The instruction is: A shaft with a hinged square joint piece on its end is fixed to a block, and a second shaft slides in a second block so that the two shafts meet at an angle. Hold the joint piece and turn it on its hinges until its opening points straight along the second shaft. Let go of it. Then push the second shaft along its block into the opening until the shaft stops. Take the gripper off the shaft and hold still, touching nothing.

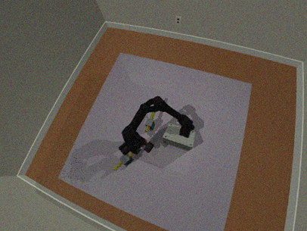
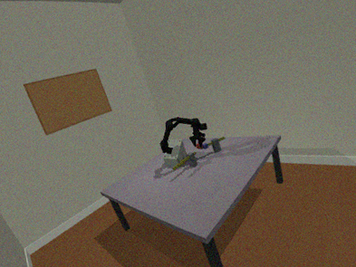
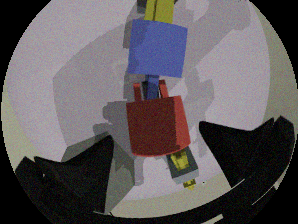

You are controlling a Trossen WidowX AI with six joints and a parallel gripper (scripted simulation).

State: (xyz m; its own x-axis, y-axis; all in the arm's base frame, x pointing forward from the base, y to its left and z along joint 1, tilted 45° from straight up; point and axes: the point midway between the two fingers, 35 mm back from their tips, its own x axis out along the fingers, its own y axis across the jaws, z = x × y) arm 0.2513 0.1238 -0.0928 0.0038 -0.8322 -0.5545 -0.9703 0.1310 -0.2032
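My gripper tip is now 1 cm to the right of the red square joint piece.
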